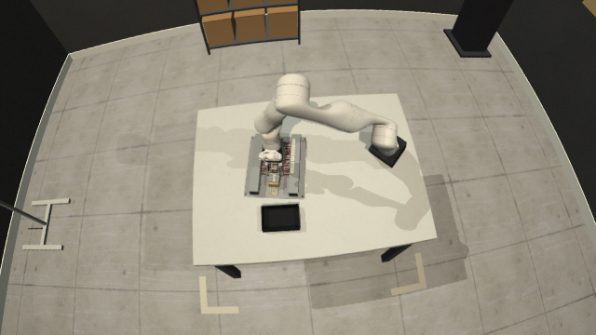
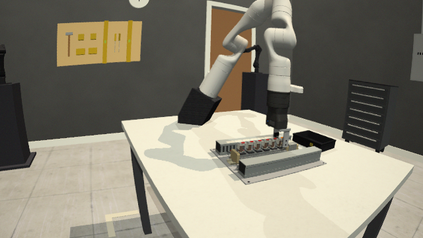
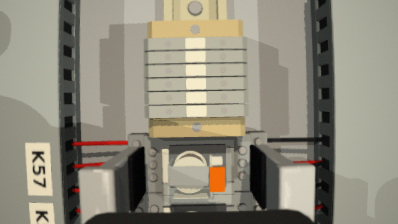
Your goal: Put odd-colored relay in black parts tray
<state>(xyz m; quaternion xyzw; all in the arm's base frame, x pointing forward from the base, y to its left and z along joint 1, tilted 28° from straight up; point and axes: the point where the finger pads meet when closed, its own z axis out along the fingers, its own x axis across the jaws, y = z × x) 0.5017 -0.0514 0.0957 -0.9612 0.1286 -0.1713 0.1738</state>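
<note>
Now: the clear relay 10 mm below my hand. From my hand the other things lie so: black parts tray 10 mm ahead, 220 mm to the left, 40 mm below; relay panel 10 mm behind, 40 mm to the right, 40 mm below.
</note>
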